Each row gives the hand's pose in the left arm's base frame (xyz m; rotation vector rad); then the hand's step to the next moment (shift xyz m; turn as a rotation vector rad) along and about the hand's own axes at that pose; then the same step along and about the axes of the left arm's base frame.
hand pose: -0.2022 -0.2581 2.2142 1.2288 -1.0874 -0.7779
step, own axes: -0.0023 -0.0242 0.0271 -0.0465 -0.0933 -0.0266
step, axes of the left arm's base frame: -0.0241 -0.0119 -0.0245 0.0181 0.0328 -0.1009
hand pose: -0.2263 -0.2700 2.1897 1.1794 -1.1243 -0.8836
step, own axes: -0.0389 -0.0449 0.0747 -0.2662 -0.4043 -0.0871
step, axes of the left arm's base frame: -0.0802 0.0104 -0.0507 0.0355 0.1968 -0.4493
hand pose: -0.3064 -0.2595 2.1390 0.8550 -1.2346 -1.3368
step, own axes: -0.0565 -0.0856 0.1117 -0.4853 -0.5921 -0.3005
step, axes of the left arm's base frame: -0.1172 0.0675 -0.0685 0.2338 0.3471 -0.7080
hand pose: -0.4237 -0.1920 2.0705 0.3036 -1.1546 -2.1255
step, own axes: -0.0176 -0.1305 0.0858 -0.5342 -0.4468 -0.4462
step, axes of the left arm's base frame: -0.0898 0.1152 -0.0580 0.4092 0.2322 -0.6803
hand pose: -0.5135 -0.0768 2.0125 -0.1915 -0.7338 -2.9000
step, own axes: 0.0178 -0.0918 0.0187 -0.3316 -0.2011 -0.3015
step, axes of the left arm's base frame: -0.0314 0.0870 -0.0233 0.2648 0.0659 -0.4085
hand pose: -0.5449 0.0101 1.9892 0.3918 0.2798 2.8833
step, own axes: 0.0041 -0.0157 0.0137 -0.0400 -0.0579 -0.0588
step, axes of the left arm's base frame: 0.0030 0.0182 0.0106 0.0320 0.0367 -0.0778
